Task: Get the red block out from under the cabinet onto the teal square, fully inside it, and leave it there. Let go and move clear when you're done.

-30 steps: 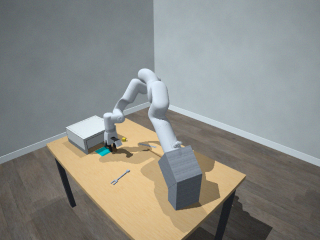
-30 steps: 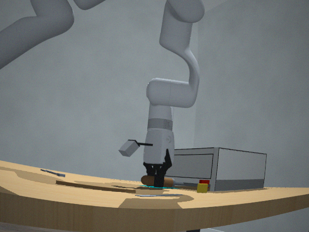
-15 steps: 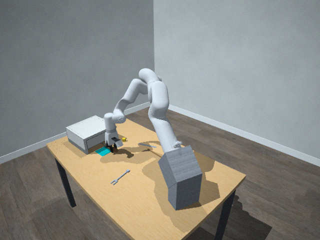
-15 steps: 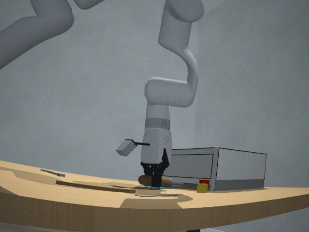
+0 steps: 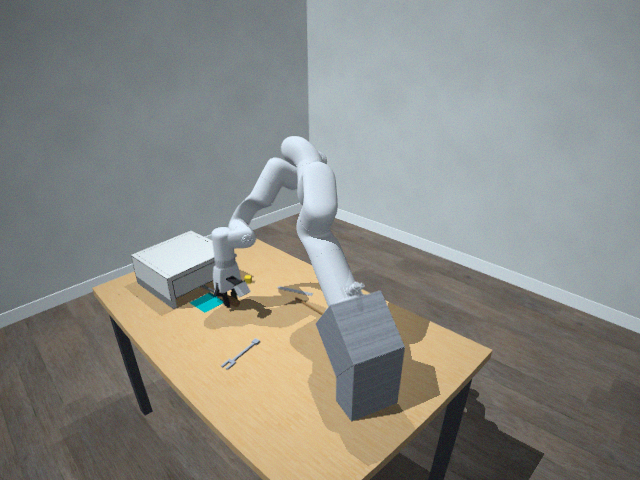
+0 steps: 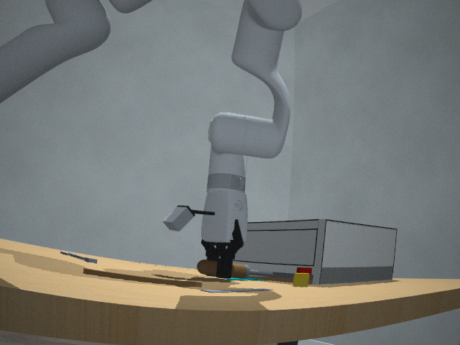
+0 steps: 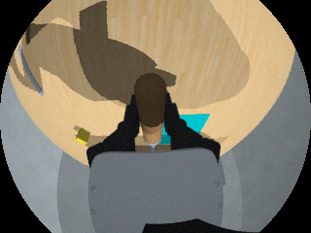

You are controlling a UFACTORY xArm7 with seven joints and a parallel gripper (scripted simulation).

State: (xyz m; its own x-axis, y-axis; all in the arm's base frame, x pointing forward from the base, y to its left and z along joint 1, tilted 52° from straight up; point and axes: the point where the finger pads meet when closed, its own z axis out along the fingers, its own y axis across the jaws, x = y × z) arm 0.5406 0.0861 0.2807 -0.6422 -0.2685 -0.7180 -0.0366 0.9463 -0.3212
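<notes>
The teal square lies 8 cm ahead of my hand, 6 cm to the left of it and 2 cm below it. From my hand the other things lie so: flat grey strip (10 cm behind, 24 cm to the right, 2 cm below); yellow block (9 cm ahead, 15 cm to the right, 1 cm below); long hook tool (14 cm ahead, 4 cm to the left, 1 cm below).
</notes>
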